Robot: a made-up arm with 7 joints.
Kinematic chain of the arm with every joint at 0, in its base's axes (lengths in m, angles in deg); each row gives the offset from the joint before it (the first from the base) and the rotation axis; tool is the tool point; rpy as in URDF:
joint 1: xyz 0 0 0.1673 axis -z
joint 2: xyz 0 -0.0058 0.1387 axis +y
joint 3: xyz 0 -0.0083 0.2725 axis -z
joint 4: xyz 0 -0.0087 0.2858 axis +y
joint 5: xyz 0 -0.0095 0.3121 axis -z
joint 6: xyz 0 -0.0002 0.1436 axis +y
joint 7: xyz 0 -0.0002 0.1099 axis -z
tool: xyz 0 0 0 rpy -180 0 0
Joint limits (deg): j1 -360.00..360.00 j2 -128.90..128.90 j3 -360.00..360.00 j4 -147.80..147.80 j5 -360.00..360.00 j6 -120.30..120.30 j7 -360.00..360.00
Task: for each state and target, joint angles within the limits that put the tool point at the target. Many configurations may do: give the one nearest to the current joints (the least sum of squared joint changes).
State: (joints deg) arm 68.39 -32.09 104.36 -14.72 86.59 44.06 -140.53
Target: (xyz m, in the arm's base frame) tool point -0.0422 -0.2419 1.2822
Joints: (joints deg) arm 60.79 19.52 97.82 17.89 78.76 90.96 -140.53
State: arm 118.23 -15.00 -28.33 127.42 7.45 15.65 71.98
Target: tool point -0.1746 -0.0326 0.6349
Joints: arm 140.36 -45.13 7.50 137.12 11.35 22.46 71.98
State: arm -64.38 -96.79 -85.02 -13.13 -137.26 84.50 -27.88
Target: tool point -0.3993 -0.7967 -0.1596
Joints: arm -52.03 -113.07 -80.97 -12.29 -135.18 90.37 -27.88
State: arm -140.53 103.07 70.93 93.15 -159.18 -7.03 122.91
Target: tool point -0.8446 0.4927 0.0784
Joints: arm -177.26 95.03 68.80 54.87 -159.21 0.09 122.91
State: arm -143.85 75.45 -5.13 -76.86 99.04 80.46 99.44
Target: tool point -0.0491 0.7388 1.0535
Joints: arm -107.99 56.92 -14.51 -30.52 91.49 50.71 99.44
